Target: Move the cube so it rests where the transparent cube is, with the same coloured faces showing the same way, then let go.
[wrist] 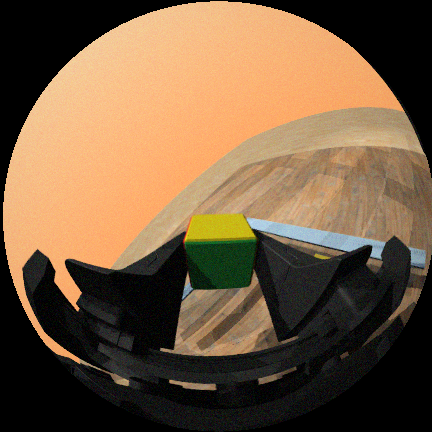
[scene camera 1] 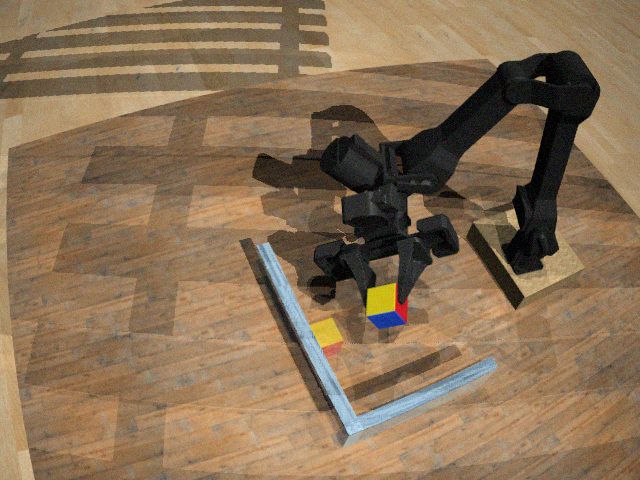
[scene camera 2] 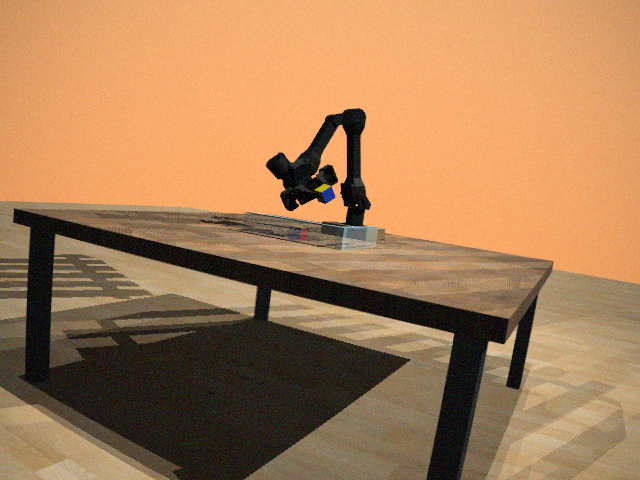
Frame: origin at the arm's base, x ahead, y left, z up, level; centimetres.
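Seen in the pictures: gripper, fingertip midpoint: point(wrist: 218, 236) point(scene camera 1: 384, 306) point(scene camera 2: 324, 191); arm's base, link origin: point(scene camera 1: 522, 257) point(scene camera 2: 354, 225).
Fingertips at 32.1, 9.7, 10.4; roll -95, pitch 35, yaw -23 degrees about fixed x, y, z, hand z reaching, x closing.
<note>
Pixels of each thing's top centre, then the offset from my fingertips to it, as dx, dy, dz. Level surfaces: height alone.
- solid cube, top centre: point(wrist: 190, 220) point(scene camera 1: 392, 292) point(scene camera 2: 326, 183) -0.6, -0.3, +2.3
- transparent cube, top centre: point(wrist: 321, 271) point(scene camera 1: 324, 333) +5.3, -3.5, -10.6
- wooden table, surface height: dz -14.6
My gripper point(scene camera 1: 386, 299) point(scene camera 2: 321, 195) point(wrist: 218, 236) is shut on the solid cube point(scene camera 1: 381, 300) point(scene camera 2: 327, 194) point(wrist: 221, 265) and holds it above the table. The cube has yellow on top; blue and red sides show in scene camera 1, and a green side faces the wrist camera. The transparent cube point(scene camera 1: 327, 334) point(scene camera 2: 303, 234) stands on the table inside the corner of the pale blue walls, beside the longer wall, with yellow on top and a red side in scene camera 1. In the wrist view a small yellow part of the transparent cube point(wrist: 322, 257) shows behind a finger.
The longer pale blue wall point(scene camera 1: 289, 297) point(wrist: 330, 236) and the shorter wall point(scene camera 1: 429, 393) meet in a corner at the front in scene camera 1. The arm's base block point(scene camera 1: 558, 273) stands at the right of the wooden table point(scene camera 1: 103, 413) point(scene camera 2: 413, 279).
</note>
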